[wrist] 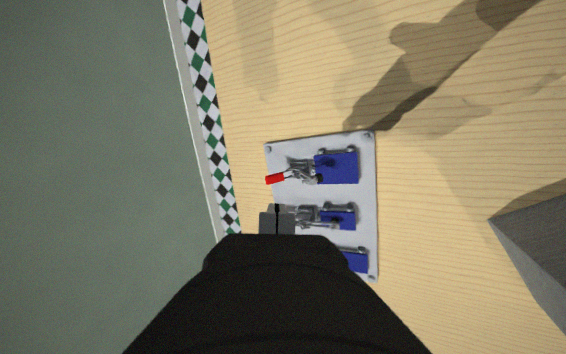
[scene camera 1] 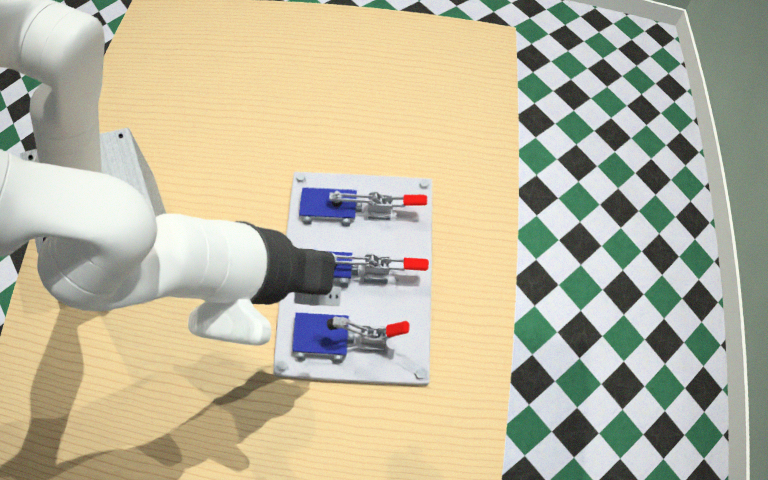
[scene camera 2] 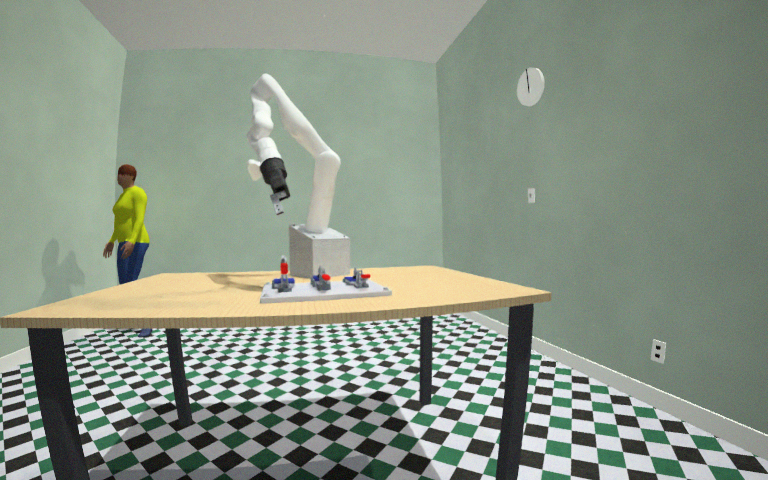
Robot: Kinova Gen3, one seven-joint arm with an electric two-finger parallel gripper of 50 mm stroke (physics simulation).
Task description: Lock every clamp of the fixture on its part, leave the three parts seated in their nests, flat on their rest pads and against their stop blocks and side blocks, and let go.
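Seen in the pictures: gripper, fingertip midpoint: (wrist: 276, 214) (scene camera 1: 335, 296) (scene camera 2: 280, 213); arm's base, origin of the base link: (scene camera 2: 315, 229).
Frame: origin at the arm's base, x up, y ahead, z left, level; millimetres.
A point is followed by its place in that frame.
Note:
The fixture plate (scene camera 1: 416, 237) {x -176, y 520, z 32 mm} (scene camera 2: 339, 293) {x -176, y 538, z -1 mm} (wrist: 369, 200) {x -176, y 323, z -68 mm} carries three blue parts in a row. At the near end in scene camera 1, the part (scene camera 1: 308, 333) {x -155, y 362, z -143 mm} (wrist: 345, 170) {x -155, y 362, z -138 mm} lies under an unlocked clamp, its pad raised above it and its red handle (scene camera 1: 397, 328) {x -103, y 490, z -142 mm} (scene camera 2: 284, 267) {x -106, y 501, z -141 mm} (wrist: 274, 178) {x -105, y 489, z -143 mm} standing up. The middle part (scene camera 1: 343, 272) (wrist: 338, 220) and far part (scene camera 1: 314, 202) {x -160, y 353, z 77 mm} (wrist: 356, 261) {x -160, y 353, z 74 mm} have clamp arms down, with low handles (scene camera 1: 415, 263) {x -129, y 515, z -32 mm} (scene camera 1: 415, 199) {x -132, y 514, z 77 mm}. All parts look flat; block contact is too small to tell. My gripper (scene camera 1: 335, 296) {x 43, y 409, z -149 mm} (scene camera 2: 278, 212) {x 43, y 409, z -149 mm} (wrist: 276, 214) {x 43, y 409, z -149 mm} is shut, empty, high above the plate.
The plate lies on the wooden table (scene camera 1: 226, 84) {x -190, y 149, z 345 mm} (scene camera 2: 453, 288) {x -191, y 520, z 350 mm} (wrist: 450, 175) {x -191, y 192, z -110 mm}. The robot's base block (scene camera 1: 127, 158) {x -30, y 62, z 74 mm} (scene camera 2: 320, 251) {x -86, y 118, z 4 mm} (wrist: 540, 240) {x -116, y 114, z -40 mm} stands behind it. A person (scene camera 2: 131, 215) in a yellow top stands beyond the table at the left in scene camera 2.

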